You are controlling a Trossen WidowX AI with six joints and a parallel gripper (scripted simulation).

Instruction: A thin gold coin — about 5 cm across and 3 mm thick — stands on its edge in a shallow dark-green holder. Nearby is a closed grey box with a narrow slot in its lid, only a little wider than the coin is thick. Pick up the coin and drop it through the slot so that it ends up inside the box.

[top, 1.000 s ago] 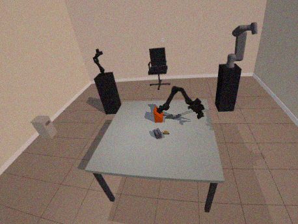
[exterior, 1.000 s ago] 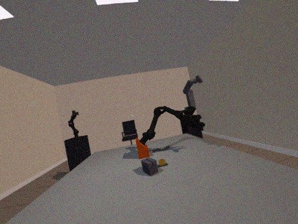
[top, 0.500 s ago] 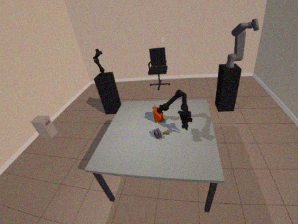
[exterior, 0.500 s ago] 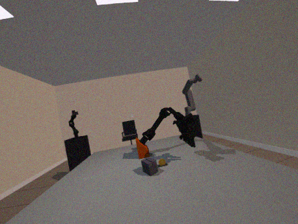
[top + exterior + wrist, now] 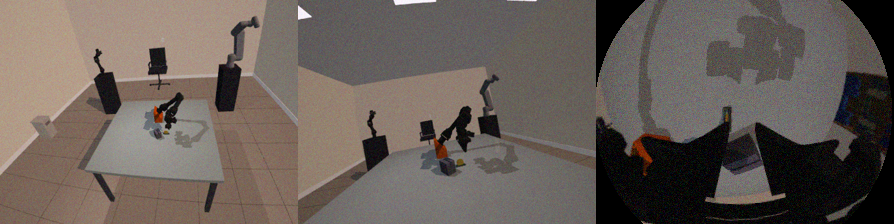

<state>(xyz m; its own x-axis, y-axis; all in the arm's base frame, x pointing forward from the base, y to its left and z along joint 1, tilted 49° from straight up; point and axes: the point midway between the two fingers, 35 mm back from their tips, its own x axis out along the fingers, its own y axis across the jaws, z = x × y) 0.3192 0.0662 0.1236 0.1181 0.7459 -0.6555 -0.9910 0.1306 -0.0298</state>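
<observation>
The gold coin is 3 cm behind my gripper tip, 4 cm to the right of it and 7 cm below it.
</observation>
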